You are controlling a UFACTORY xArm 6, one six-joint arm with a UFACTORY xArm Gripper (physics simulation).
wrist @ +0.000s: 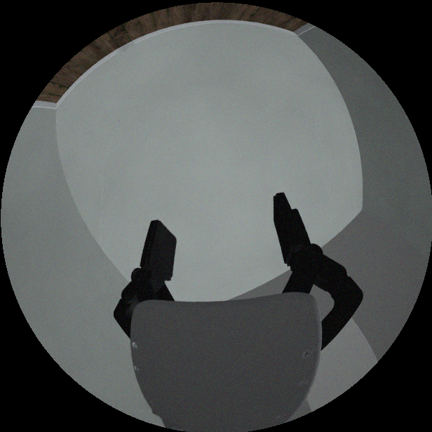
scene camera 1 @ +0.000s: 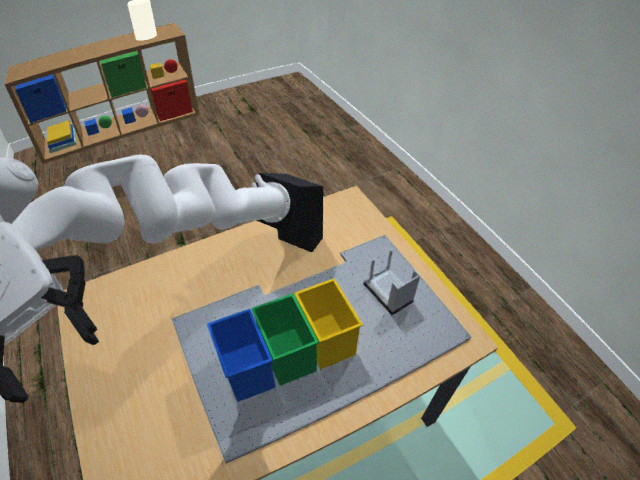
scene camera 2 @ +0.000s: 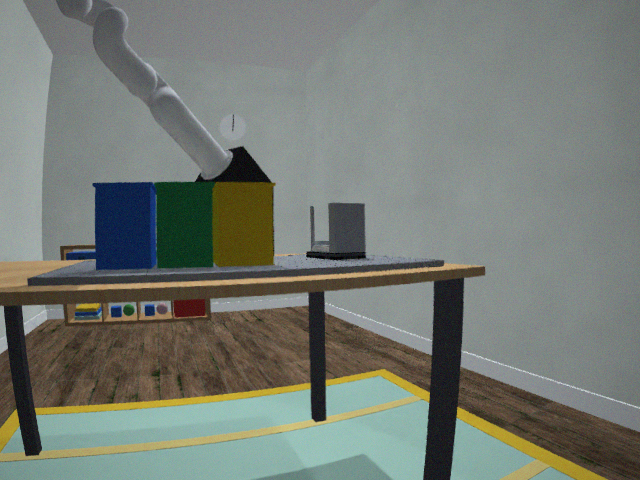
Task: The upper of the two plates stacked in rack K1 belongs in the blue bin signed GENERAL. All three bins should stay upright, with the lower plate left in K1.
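Frame: origin at the arm's base, x ahead, y left, z up, level; metres.
Where they show: gripper, fingertip midpoint: (scene camera 1: 56, 371); arm's base, origin of the base link: (scene camera 1: 272, 202) (scene camera 2: 217, 165).
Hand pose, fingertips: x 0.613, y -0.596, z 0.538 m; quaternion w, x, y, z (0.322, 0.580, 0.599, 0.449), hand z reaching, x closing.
Observation:
Things, the pixels of their top centre, and the offset from my fingertips. Level surfaces: height alone.
- blue bin, middle of its top: (scene camera 2: 128, 187) (scene camera 1: 238, 341) 0.313 m back, 0.281 m left, 0.655 m down
- green bin, middle of its top: (scene camera 2: 184, 187) (scene camera 1: 283, 324) 0.284 m back, 0.411 m left, 0.655 m down
- yellow bin, middle of its top: (scene camera 2: 239, 187) (scene camera 1: 327, 308) 0.256 m back, 0.541 m left, 0.655 m down
- grey rack, middle of its top: (scene camera 2: 334, 205) (scene camera 1: 393, 266) 0.276 m back, 0.823 m left, 0.691 m down
- grey perforated board, its level: 0.835 m down
The blue bin (scene camera 1: 251, 382) (scene camera 2: 125, 227) stands upright at the left of a row, beside the green bin (scene camera 1: 295, 364) (scene camera 2: 184, 224) and the yellow bin (scene camera 1: 338, 348) (scene camera 2: 242, 224), both upright. No sign is readable on them. A grey rack (scene camera 1: 404, 293) (scene camera 2: 346, 229) with a tall panel and thin posts stands right of the bins. A pale flat surface shows low inside it; I cannot tell the two plates apart. My gripper (scene camera 1: 55, 367) (wrist: 216, 218) is open and empty, raised at the left in scene camera 1, far from the rack. The wrist view faces the walls.
The bins and rack stand on a grey perforated board (scene camera 1: 429, 333) (scene camera 2: 403, 260) on the wooden table (scene camera 1: 124, 310) (scene camera 2: 473, 270). The arm's black mount (scene camera 1: 307, 211) (scene camera 2: 242, 167) is behind the bins. A shelf unit (scene camera 1: 95, 50) stands far back by the wall.

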